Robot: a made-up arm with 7 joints.
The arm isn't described. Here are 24 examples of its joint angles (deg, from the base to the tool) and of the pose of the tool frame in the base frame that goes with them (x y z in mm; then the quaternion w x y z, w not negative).
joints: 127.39 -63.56 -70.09 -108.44 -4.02 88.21 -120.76
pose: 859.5 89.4 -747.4 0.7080 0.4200 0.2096 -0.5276
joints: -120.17 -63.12 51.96 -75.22 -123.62 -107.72 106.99
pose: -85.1 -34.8 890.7 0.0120 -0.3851 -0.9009 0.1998
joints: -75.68 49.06 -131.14 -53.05 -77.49 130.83 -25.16
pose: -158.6 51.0 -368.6 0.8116 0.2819 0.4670 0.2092
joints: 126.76 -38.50 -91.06 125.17 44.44 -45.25 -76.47
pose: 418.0 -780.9 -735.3 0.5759 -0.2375 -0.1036 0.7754
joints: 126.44 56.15 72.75 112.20 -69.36 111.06 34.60
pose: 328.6 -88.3 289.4 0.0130 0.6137 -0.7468 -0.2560
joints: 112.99 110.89 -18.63 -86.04 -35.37 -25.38 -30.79
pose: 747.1 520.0 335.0 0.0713 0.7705 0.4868 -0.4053
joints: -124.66 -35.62 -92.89 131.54 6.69 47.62 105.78
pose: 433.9 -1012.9 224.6 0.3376 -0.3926 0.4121 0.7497
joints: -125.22 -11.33 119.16 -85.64 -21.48 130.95 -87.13
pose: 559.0 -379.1 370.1 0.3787 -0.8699 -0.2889 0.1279
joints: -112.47 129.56 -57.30 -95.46 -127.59 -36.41 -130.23
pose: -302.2 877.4 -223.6 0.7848 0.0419 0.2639 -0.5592
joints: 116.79 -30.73 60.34 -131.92 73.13 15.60 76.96
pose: 745.3 28.2 231.0 0.3631 0.8484 -0.3773 -0.0774
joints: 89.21 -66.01 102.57 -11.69 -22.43 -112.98 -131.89
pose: 250.2 -206.3 -382.2 0.0717 -0.6024 -0.1068 0.7877
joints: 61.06 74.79 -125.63 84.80 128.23 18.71 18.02
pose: 490.3 -67.1 775.2 0.2350 -0.9531 -0.1908 -0.0063
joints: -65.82 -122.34 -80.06 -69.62 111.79 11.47 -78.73
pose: -532.0 767.5 1146.6 0.2173 0.1650 0.9299 -0.2468
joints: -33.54 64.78 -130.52 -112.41 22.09 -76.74 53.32
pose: 541.4 -119.6 -256.1 0.8292 0.2984 -0.1444 -0.4501
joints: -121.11 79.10 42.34 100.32 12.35 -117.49 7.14
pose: -232.9 -47.8 249.9 0.0119 0.1099 -0.5801 -0.8070
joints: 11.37 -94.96 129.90 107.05 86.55 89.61 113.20
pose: -979.1 -466.0 359.4 0.3909 0.1435 0.8788 0.2330
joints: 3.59 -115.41 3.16 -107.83 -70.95 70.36 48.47
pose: -200.4 14.8 -390.1 0.7621 0.2590 -0.5617 -0.1914
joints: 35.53 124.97 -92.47 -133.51 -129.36 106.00 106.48
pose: 204.3 593.0 -401.4 0.3887 0.1684 -0.1814 -0.8875
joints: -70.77 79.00 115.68 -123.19 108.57 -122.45 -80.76
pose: -128.7 -162.3 152.9 0.2953 -0.3857 0.3481 0.8018
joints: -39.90 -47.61 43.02 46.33 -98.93 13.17 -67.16
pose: -639.2 20.6 -334.9 0.6875 0.1543 -0.0335 0.7088
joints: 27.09 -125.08 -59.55 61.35 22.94 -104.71 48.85
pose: -920.8 383.9 -465.4 0.1370 0.1491 0.9347 -0.2920
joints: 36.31 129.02 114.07 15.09 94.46 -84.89 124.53
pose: -660.3 464.8 -97.2 0.5374 -0.0020 0.4781 -0.6947
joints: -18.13 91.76 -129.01 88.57 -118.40 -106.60 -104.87
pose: 341.5 303.7 -433.3 0.0373 -0.0039 -0.2284 0.9728
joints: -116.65 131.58 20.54 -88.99 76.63 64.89 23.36
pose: -681.5 331.6 78.2 0.7058 -0.1129 0.5949 -0.3676
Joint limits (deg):
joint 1: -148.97..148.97
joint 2: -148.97..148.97
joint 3: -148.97..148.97
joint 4: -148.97..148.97
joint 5: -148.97..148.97
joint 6: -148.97..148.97
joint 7: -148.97..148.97
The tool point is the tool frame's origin. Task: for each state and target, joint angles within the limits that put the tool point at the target. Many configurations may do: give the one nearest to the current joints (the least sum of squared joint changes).
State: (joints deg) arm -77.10 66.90 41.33 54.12 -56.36 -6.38 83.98
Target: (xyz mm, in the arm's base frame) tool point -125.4 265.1 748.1
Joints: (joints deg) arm -103.49 73.47 69.57 57.11 -62.60 -27.17 86.90
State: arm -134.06 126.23 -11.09 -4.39 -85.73 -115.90 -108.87
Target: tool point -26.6 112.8 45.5
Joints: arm -133.17 105.66 -22.90 8.69 -97.98 -148.97 -114.14
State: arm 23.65 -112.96 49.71 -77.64 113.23 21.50 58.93
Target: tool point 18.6 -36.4 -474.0
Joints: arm 11.11 -118.16 75.86 -73.88 112.21 8.44 60.85
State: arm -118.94 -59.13 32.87 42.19 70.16 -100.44 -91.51
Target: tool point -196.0 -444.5 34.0
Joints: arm -83.42 -37.80 35.40 50.74 91.57 -107.60 -83.22
